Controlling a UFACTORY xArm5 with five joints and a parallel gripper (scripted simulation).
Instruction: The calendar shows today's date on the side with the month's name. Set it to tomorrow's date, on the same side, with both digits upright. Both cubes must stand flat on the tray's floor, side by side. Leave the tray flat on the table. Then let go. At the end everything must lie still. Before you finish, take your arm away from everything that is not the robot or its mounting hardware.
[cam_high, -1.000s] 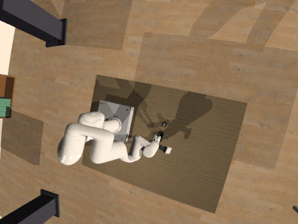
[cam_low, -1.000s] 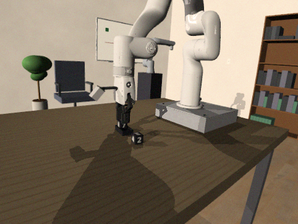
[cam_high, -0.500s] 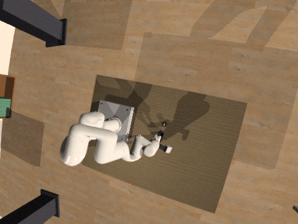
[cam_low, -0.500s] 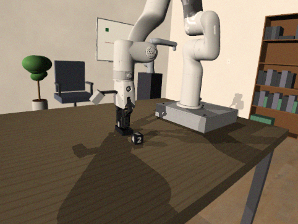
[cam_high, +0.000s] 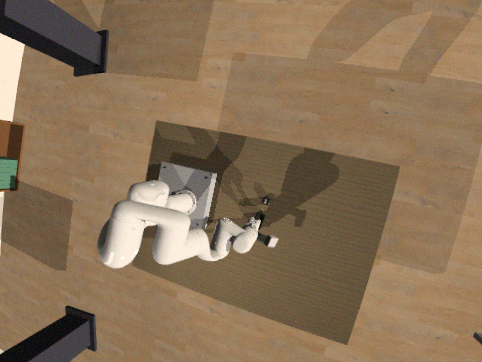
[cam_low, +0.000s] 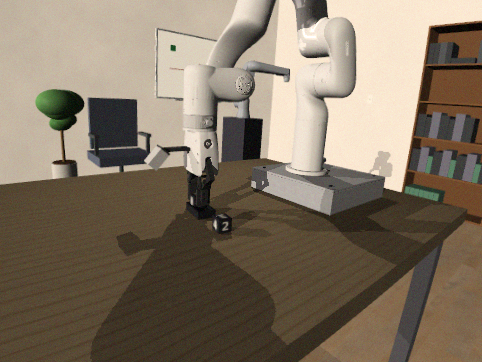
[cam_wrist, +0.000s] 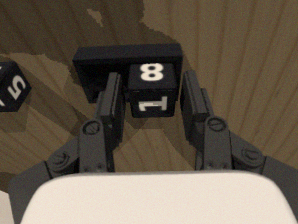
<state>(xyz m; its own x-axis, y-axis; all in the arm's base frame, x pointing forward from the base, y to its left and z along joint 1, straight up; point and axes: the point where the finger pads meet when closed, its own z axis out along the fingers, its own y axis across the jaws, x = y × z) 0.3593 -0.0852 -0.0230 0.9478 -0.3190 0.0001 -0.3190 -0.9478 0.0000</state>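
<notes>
My gripper is now 30 mm above the dark calendar tray, 20 mm to the right of it and 10 mm short of it.
</notes>
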